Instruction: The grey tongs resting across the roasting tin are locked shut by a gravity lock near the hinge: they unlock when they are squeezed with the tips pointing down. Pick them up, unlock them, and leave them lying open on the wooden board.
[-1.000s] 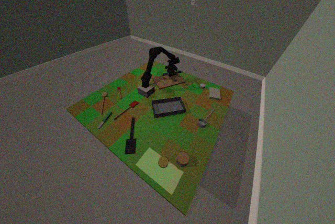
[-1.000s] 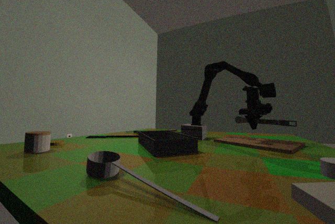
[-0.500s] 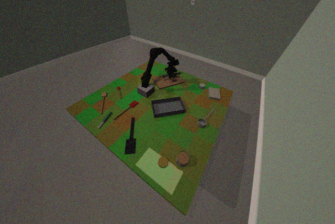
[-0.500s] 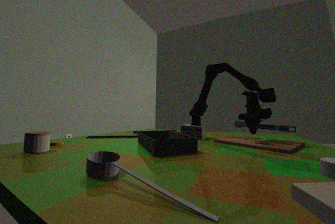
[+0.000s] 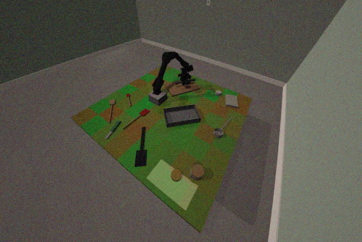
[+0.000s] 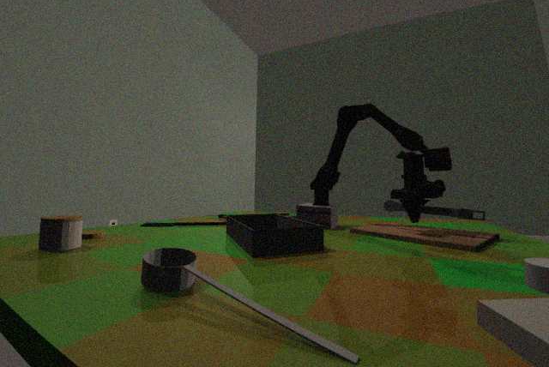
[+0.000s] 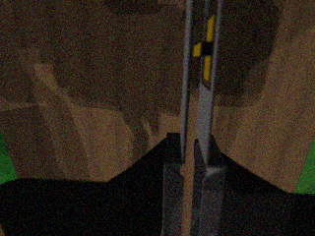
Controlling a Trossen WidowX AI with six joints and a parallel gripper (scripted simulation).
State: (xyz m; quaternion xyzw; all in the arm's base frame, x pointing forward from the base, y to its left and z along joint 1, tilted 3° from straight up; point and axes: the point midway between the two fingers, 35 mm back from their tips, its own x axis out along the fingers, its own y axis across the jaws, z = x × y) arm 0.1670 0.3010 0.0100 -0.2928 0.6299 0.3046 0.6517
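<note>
Right now the wooden board is 4 cm below my gripper tip, 2 cm to the left of it and 2 cm behind it. Round my gripper tip: black spatula (82 cm to the right, 4 cm below, 1 cm ahead); red spatula (59 cm to the right, 19 cm behind, 4 cm below); roasting tin (42 cm to the right, 16 cm ahead, 1 cm below).
</note>
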